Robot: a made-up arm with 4 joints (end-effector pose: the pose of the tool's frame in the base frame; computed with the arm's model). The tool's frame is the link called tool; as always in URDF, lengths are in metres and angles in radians. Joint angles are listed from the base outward.
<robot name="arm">
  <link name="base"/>
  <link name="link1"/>
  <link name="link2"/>
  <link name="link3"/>
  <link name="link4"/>
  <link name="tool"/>
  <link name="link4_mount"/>
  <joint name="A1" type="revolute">
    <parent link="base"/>
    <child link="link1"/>
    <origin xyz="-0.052 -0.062 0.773"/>
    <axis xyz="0 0 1"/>
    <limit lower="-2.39" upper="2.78"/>
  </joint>
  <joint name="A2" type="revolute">
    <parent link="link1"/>
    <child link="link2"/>
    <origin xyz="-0.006 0.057 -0.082" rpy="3.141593 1.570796 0"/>
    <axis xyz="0 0 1"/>
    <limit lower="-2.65" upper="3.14"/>
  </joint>
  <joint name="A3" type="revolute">
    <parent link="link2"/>
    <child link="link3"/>
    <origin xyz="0.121 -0.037 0.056" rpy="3.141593 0 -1.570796"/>
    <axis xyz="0 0 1"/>
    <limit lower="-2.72" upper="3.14"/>
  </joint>
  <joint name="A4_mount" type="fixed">
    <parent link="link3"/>
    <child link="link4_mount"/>
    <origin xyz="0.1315 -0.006 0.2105"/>
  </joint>
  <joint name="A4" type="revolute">
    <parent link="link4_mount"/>
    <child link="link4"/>
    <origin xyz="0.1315 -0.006 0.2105" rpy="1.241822 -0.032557 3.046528"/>
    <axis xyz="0 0 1"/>
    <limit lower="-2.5" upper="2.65"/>
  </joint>
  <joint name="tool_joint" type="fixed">
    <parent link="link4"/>
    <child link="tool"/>
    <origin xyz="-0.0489 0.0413 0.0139" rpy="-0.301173 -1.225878 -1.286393"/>
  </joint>
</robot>
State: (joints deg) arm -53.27 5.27 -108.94 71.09
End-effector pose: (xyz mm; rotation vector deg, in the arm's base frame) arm 111.9 -352.2 273.5 148.94 27.93 -5.79
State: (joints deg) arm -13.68 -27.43 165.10 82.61
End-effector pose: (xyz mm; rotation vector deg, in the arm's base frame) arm 223.1 -289.6 522.7 98.74 60.42 -40.99
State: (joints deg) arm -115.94 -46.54 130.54 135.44
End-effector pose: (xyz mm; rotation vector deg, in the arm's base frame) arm -264.8 -295.9 625.5 -97.75 96.93 84.82
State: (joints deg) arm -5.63 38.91 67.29 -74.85
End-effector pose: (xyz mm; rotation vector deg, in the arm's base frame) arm 387.4 121.7 673.1 88.15 -62.56 71.77
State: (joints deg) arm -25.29 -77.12 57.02 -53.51
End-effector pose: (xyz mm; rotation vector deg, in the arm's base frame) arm 338.1 -228.9 900.3 -64.56 118.13 -23.81
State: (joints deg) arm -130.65 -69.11 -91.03 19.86
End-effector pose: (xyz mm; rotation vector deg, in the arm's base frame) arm 62.6 -664.6 550.5 65.10 -76.50 38.61
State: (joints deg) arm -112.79 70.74 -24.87 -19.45
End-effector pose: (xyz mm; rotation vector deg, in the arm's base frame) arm -299.1 -408.0 322.9 72.93 -3.32 -26.42
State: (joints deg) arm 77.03 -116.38 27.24 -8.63
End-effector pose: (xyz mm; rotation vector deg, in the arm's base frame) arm 124.0 315.8 974.5 -85.24 47.42 33.15
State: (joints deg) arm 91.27 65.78 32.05 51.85
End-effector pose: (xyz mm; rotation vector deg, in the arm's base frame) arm -292.9 282.0 425.6 -37.31 -109.16 -32.84
